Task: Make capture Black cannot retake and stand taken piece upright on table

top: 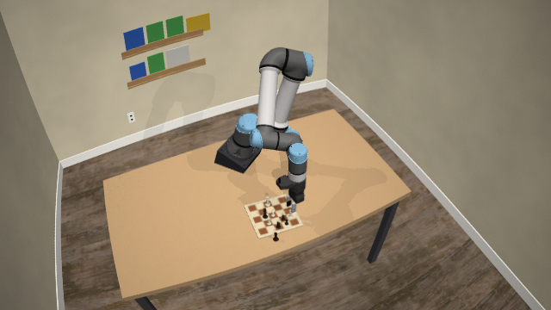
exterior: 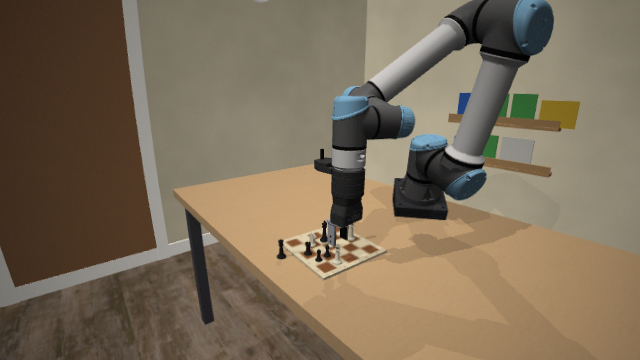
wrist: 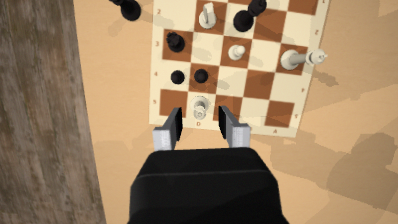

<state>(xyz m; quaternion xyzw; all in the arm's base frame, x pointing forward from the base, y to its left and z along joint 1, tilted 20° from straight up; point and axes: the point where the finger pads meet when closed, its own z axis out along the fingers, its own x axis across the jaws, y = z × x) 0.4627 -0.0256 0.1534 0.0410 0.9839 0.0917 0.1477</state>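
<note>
My gripper is now 60 mm to the left of the white pawn, 60 mm above it and 50 mm past it. From my hand the other things lie so: chessboard 80 mm below, 60 mm to the right, 50 mm behind.
</note>
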